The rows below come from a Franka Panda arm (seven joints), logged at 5 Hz.
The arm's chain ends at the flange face. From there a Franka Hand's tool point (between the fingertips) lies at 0.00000 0.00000 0.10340 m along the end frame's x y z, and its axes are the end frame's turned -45 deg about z.
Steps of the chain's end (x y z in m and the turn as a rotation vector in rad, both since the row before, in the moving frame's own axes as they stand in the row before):
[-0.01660 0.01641 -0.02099 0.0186 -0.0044 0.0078]
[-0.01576 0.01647 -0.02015 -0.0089 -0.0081 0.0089]
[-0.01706 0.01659 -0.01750 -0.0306 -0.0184 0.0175]
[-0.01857 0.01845 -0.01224 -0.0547 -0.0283 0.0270]
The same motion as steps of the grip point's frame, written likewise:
[-0.02230 -0.00181 -0.02101 0.0163 0.0100 0.0078]
[-0.02403 0.00056 -0.02016 -0.0006 -0.0120 0.0089]
[-0.02738 0.00053 -0.01757 -0.0086 -0.0346 0.0175]
[-0.03227 0.00176 -0.01244 -0.0187 -0.0587 0.0270]

